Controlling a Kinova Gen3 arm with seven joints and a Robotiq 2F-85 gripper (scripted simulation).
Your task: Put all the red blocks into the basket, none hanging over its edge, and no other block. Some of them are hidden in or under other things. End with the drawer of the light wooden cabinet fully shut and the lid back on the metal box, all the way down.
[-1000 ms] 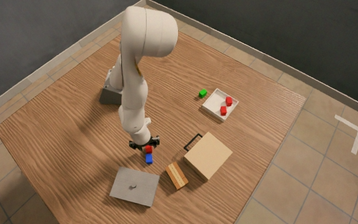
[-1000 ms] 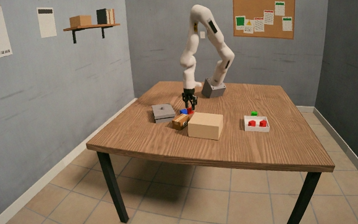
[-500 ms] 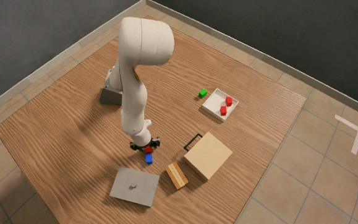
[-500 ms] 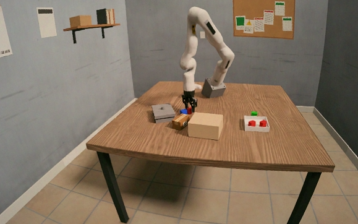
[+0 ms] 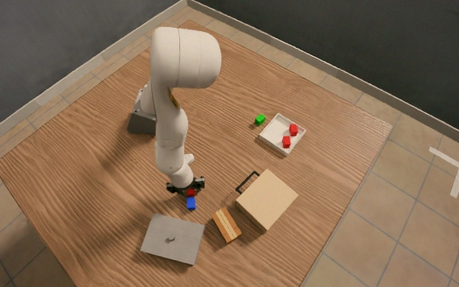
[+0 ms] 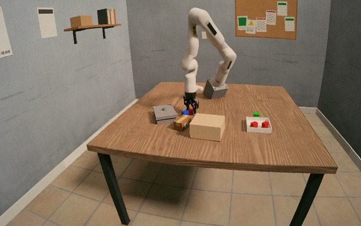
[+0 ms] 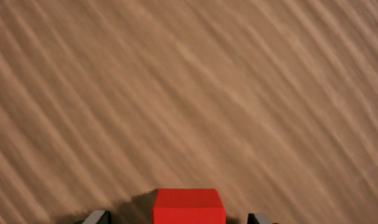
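Right now my hand is 5 cm short of the blue block and 2 cm to the left of it. The rest, counted from my hand: grey lid 14 cm to the right, 12 cm ahead, 3 cm above; grey metal box 14 cm to the right, 12 cm ahead; brown cardboard box 19 cm ahead, 4 cm to the left, 1 cm above.
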